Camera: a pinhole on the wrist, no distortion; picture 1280 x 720 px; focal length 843.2 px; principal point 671.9 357.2 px. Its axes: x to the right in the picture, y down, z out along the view. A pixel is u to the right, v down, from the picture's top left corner.
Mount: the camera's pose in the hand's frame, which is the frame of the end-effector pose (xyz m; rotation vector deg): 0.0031 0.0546 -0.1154 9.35 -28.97 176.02
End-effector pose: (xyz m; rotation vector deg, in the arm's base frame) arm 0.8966 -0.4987 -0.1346 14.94 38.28 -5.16
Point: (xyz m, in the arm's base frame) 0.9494 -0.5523 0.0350
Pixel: 960 267
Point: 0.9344 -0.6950 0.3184
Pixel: 1174 318
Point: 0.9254 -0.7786 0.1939
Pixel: 1069 529
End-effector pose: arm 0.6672 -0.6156 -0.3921 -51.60 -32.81 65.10
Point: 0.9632 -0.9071 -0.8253
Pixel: behind the camera
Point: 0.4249 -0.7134 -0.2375
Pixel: 1219 266
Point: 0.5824 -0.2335 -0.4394
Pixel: outside the picture
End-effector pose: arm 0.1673 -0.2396 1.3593 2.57 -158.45 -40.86
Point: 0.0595 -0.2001 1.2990
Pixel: 459 278
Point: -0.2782 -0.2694 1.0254
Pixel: 268 457
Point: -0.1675 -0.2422 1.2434
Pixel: 70 382
